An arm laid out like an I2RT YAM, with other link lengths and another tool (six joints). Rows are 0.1 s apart.
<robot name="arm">
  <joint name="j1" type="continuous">
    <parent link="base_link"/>
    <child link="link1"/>
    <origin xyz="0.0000 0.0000 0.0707" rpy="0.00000 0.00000 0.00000"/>
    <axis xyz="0 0 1"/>
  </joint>
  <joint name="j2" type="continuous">
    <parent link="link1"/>
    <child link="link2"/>
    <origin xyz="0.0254 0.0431 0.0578" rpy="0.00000 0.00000 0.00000"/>
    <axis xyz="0 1 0"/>
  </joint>
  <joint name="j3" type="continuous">
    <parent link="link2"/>
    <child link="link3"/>
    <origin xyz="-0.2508 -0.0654 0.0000" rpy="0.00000 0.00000 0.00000"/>
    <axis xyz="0 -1 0"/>
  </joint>
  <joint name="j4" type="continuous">
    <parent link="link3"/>
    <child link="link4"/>
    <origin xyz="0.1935 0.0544 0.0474" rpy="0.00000 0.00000 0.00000"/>
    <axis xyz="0 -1 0"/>
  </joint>
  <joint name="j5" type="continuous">
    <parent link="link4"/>
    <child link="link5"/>
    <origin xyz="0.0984 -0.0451 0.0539" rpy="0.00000 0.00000 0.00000"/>
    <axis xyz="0 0 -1"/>
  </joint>
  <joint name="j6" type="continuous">
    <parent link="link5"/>
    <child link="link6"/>
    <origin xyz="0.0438 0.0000 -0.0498" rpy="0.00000 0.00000 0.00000"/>
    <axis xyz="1 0 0"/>
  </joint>
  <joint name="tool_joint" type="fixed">
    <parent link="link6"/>
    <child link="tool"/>
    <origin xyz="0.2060 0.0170 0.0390" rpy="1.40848 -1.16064 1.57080"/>
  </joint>
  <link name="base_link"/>
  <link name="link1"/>
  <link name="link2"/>
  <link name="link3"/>
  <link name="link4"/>
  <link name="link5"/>
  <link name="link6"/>
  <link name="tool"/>
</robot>
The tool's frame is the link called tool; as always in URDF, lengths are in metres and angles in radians. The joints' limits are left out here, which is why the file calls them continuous.
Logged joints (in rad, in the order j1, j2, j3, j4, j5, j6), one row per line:
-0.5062, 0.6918, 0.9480, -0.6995, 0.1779, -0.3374
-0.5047, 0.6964, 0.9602, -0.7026, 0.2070, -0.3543
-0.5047, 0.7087, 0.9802, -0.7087, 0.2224, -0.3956
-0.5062, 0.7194, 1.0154, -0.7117, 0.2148, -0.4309
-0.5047, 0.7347, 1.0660, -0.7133, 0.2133, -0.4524
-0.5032, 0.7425, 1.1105, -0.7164, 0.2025, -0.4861
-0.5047, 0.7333, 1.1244, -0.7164, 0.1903, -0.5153
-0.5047, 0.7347, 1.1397, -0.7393, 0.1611, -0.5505
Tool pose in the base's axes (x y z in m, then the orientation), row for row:
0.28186, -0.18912, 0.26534, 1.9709, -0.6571, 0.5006
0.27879, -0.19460, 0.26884, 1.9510, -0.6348, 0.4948
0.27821, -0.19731, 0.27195, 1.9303, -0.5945, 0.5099
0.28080, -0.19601, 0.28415, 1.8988, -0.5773, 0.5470
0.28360, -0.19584, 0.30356, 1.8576, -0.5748, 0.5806
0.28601, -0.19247, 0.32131, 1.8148, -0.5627, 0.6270
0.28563, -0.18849, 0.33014, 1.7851, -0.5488, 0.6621
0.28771, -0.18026, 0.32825, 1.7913, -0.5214, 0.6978
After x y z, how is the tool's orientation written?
As angles about the fixed x, y, z axes (roll, pitch, yaw), in radians.
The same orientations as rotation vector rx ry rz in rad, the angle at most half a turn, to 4 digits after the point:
2.0081, 0.0564, 0.9689
1.9888, 0.0567, 0.9407
1.9706, 0.0906, 0.9090
1.9446, 0.1246, 0.9135
1.9096, 0.1393, 0.9296
1.8727, 0.1715, 0.9464
1.8458, 0.2001, 0.9562
1.8484, 0.2576, 0.9571

